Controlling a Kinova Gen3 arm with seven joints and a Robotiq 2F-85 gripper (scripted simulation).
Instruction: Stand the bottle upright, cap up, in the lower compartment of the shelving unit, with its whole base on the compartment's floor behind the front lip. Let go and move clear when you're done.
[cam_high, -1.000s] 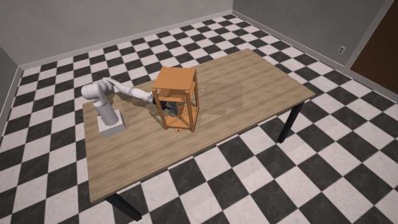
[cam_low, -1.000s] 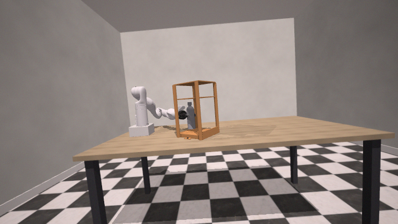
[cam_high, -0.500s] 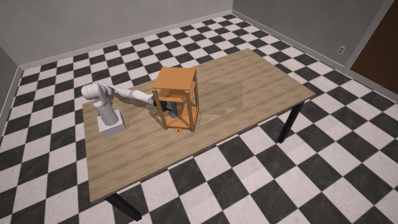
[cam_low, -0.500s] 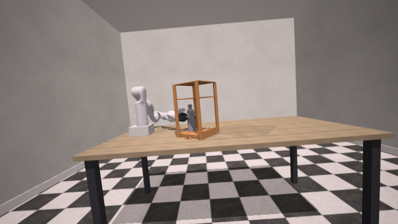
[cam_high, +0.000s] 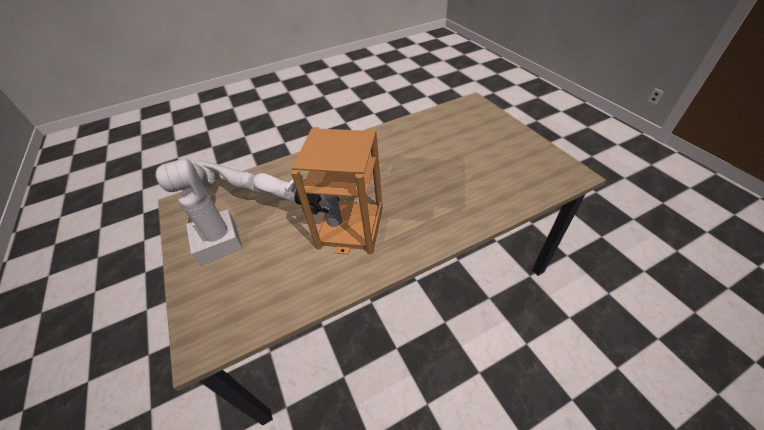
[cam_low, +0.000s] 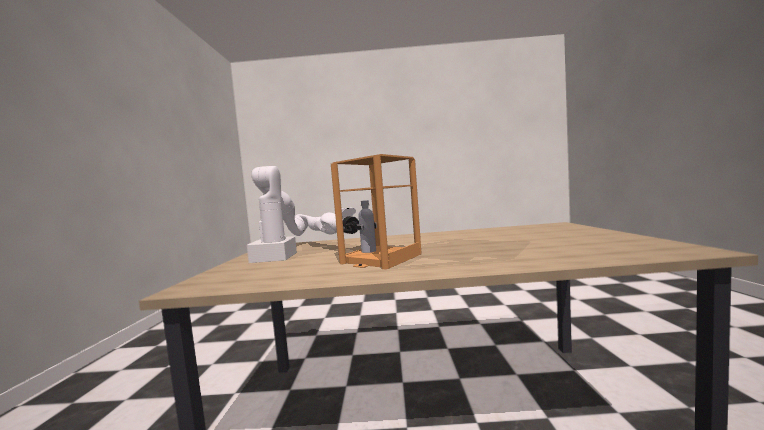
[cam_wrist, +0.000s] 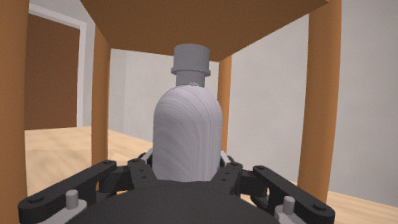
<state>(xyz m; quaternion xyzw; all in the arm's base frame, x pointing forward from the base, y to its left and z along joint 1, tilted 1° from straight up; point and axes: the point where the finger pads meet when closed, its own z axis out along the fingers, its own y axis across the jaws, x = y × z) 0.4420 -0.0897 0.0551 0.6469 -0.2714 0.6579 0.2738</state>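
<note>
Now: hand 60 mm below the orange shelving unit, 50 mm short of it and 30 mm to the left of it.
</note>
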